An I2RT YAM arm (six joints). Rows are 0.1 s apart.
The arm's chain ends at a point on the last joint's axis. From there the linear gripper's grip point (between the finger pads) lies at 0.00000 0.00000 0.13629 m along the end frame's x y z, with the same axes.
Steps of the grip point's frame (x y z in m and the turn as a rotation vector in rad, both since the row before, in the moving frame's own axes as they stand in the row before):
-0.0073 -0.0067 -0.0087 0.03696 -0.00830 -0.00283
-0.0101 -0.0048 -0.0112 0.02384 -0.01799 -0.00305
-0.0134 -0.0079 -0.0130 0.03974 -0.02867 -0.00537
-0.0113 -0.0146 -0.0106 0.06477 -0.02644 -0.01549
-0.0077 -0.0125 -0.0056 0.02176 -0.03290 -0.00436
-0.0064 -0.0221 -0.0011 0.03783 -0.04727 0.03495
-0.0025 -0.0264 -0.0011 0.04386 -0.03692 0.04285
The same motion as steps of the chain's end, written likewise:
-0.0062 -0.0017 -0.0086 0.03696 -0.00830 -0.00283
-0.0076 -0.0016 -0.0111 0.02384 -0.01799 -0.00305
-0.0095 -0.0025 -0.0128 0.03974 -0.02867 -0.00537
-0.0076 -0.0058 -0.0103 0.06477 -0.02644 -0.01549
-0.0032 -0.0095 -0.0055 0.02176 -0.03290 -0.00436
-0.0001 -0.0168 -0.0009 0.03783 -0.04727 0.03495
0.0024 -0.0203 -0.0009 0.04386 -0.03692 0.04285

